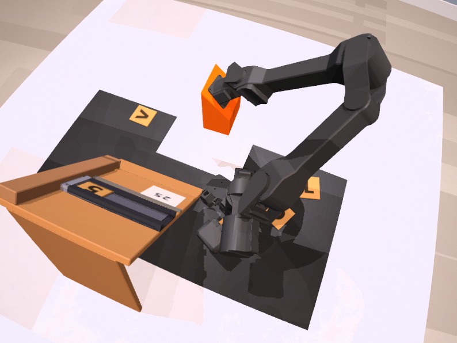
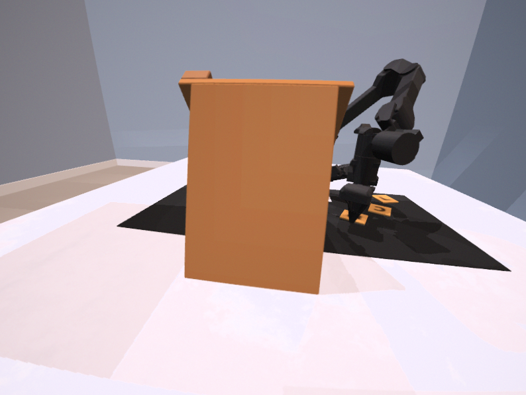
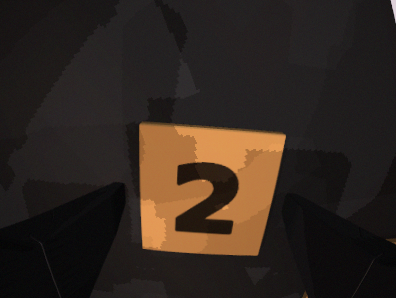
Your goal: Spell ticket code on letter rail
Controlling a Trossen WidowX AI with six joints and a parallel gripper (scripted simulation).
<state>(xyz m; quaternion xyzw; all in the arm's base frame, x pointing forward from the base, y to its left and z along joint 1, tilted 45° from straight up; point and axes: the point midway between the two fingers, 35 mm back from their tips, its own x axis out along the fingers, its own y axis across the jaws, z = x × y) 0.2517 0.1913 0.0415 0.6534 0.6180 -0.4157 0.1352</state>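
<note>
My gripper tip is right at the tile marked 2. From my gripper tip the other things lie so: tile marked 5: 250 mm to the right, 180 mm above, 110 mm ahead; black mat: 160 mm to the right, 60 mm behind; white ticket: 160 mm to the right, 100 mm above, 40 mm ahead.
</note>
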